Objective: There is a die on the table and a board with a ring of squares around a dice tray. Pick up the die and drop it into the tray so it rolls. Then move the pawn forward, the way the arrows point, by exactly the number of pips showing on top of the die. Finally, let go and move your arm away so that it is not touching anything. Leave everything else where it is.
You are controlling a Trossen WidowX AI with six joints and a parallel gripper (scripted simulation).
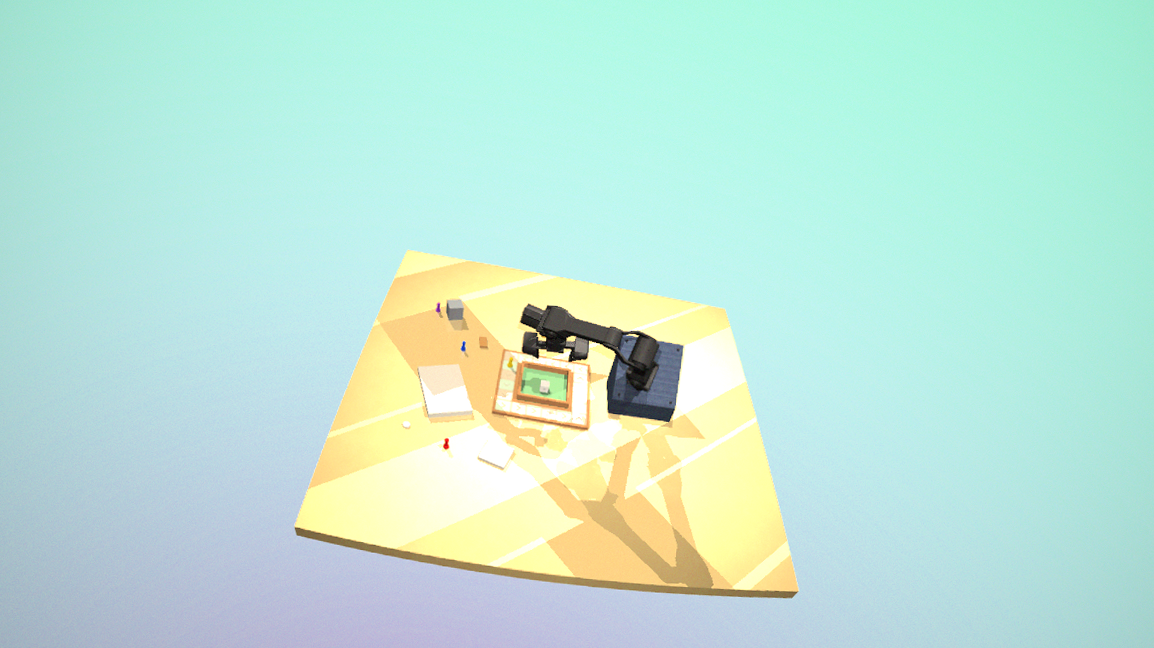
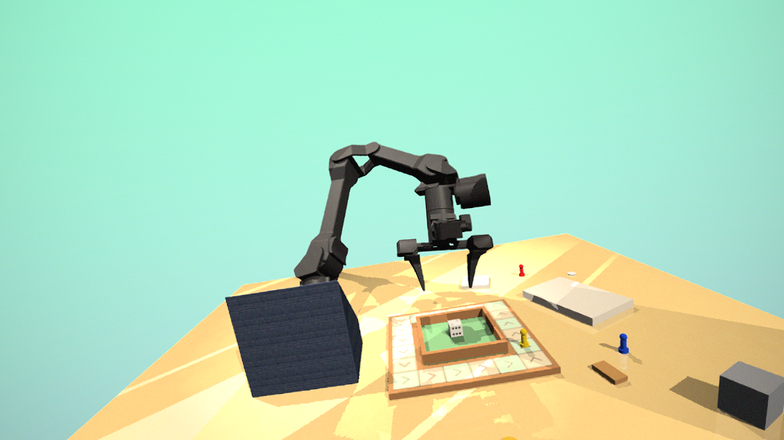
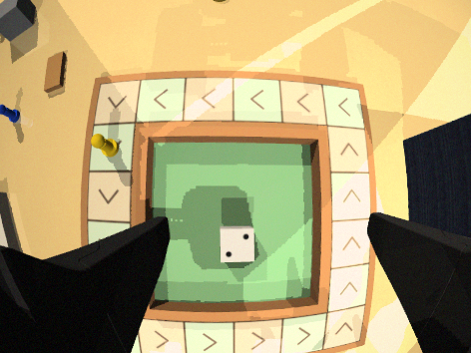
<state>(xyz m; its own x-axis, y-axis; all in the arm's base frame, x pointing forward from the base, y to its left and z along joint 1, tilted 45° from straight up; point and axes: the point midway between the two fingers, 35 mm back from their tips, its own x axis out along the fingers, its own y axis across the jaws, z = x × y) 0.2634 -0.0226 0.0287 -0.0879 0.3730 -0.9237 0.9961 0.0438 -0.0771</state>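
My gripper tip is now 12 cm short of the yellow pawn, 6 cm to the left of it and 9 cm above it. Round my gripper tip: white die: 1 cm ahead, 2 cm to the left, 9 cm below; blue pawn: 28 cm ahead, 12 cm to the right, 11 cm below; green dice tray: 1 cm ahead, 1 cm to the left, 11 cm below.
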